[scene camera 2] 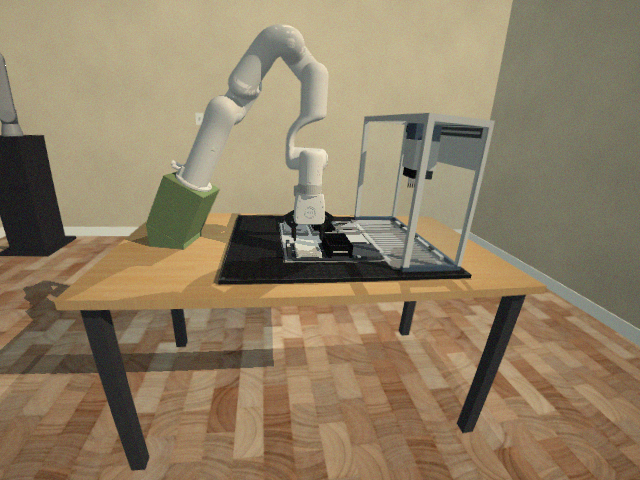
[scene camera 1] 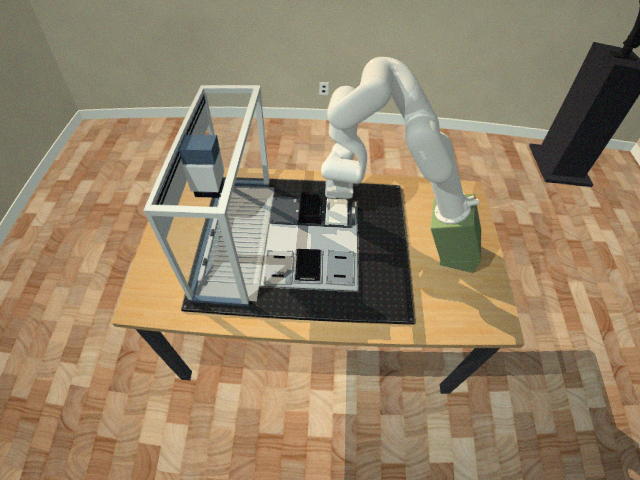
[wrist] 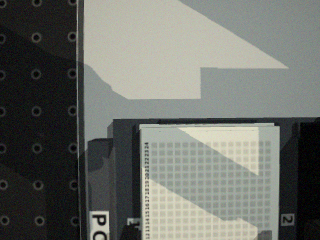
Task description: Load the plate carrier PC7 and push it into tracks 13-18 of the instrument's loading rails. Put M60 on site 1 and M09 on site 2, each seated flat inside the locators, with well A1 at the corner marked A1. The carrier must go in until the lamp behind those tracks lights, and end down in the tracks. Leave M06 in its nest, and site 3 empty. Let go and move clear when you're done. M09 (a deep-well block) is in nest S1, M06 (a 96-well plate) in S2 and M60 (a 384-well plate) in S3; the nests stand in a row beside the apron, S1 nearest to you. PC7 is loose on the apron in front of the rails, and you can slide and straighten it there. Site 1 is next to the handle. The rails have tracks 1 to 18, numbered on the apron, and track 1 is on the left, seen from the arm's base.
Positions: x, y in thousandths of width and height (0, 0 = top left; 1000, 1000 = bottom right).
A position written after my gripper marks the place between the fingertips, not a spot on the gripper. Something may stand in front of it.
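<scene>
My gripper (scene camera 2: 480, 499) is visible. A black 96-well plate (scene camera 1: 482, 557) is present as well; in the wrist view the plate is out of frame.
</scene>
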